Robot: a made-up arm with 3 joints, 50 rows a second.
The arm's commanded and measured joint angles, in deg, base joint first. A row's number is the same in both.
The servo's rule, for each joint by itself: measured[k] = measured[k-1] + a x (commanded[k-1-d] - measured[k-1]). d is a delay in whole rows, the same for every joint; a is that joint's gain. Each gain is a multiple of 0.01, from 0.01 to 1. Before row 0 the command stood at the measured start. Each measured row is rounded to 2 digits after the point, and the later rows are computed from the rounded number. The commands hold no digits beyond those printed.
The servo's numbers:
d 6
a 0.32 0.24 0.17
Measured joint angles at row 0:
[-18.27 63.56 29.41]
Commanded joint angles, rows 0 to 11:
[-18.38 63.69 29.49]
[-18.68 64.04 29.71]
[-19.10 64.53 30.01]
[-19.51 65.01 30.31]
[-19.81 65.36 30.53]
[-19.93 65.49 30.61]
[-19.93 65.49 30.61]
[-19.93 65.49 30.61]
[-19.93 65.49 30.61]
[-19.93 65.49 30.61]
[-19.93 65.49 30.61]
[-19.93 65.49 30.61]
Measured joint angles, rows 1 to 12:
[-18.27 63.56 29.41]
[-18.27 63.56 29.41]
[-18.27 63.56 29.41]
[-18.27 63.56 29.41]
[-18.27 63.56 29.41]
[-18.27 63.56 29.41]
[-18.31 63.59 29.42]
[-18.43 63.70 29.47]
[-18.64 63.90 29.56]
[-18.92 64.17 29.69]
[-19.20 64.46 29.83]
[-19.43 64.71 29.96]

